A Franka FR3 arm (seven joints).
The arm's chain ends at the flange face. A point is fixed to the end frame.
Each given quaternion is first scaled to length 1.
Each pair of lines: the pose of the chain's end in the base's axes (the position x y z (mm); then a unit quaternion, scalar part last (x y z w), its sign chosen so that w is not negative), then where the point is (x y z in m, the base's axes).
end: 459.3 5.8 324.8 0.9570 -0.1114 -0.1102 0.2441
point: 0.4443 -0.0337 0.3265
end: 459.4 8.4 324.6 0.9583 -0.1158 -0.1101 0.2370
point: 0.4440 -0.0309 0.3257
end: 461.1 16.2 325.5 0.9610 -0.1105 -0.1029 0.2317
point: 0.4462 -0.0233 0.3260
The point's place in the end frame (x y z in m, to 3 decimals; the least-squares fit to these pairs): -0.004 0.037 0.020
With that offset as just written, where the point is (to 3 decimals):
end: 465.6 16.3 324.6 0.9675 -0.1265 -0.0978 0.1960
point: 0.449 -0.023 0.322
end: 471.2 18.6 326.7 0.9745 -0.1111 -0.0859 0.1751
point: 0.456 -0.021 0.322
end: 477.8 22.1 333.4 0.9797 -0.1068 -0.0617 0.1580
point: 0.464 -0.017 0.327
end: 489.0 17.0 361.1 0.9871 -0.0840 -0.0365 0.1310
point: 0.477 -0.023 0.352
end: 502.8 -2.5 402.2 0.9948 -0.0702 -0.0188 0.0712
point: 0.493 -0.041 0.388
